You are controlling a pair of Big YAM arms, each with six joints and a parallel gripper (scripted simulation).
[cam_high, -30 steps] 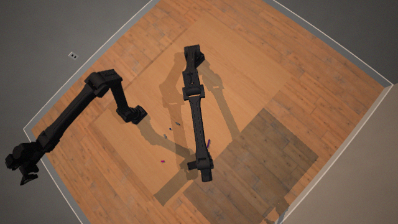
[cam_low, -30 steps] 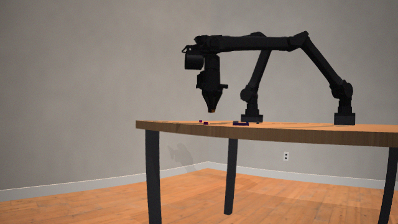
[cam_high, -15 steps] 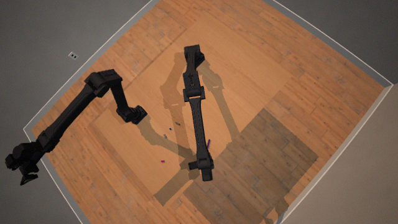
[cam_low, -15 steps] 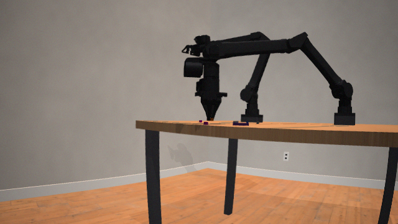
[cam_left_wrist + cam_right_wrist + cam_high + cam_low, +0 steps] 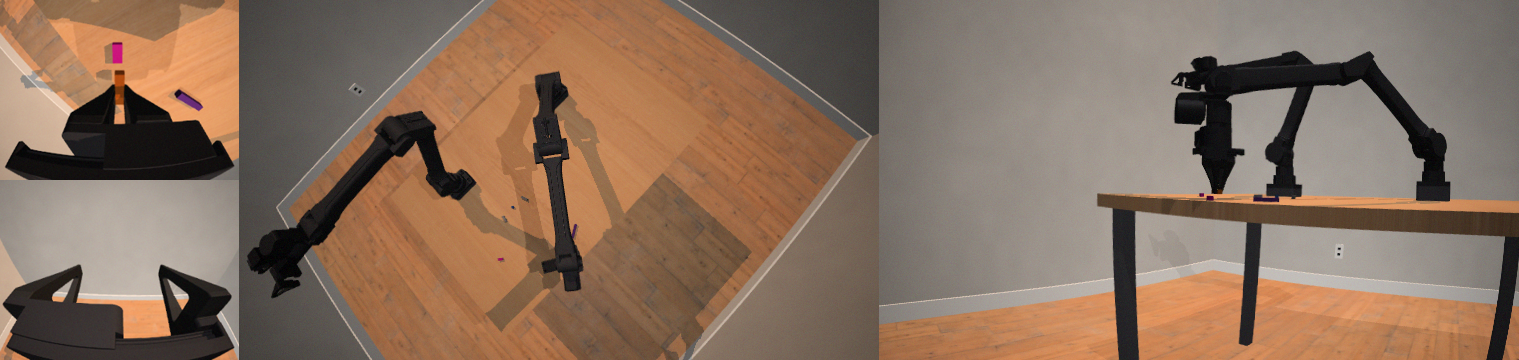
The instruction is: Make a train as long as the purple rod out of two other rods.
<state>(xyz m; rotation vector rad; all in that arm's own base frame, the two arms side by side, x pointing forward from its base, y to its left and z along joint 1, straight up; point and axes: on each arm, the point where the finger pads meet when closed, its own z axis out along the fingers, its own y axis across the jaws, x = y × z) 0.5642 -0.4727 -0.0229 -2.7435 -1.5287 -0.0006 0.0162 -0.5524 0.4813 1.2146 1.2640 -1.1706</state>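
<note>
My left hand is 8 cm past the purple rod, 8 cm to the right of it and 2 cm above it. Round my left hand: blue rod (34 cm behind, 4 cm to the right, 2 cm below); then magenta rod (21 cm behind, 23 cm to the right, 2 cm below); then orange rod (right at my left hand).
</note>
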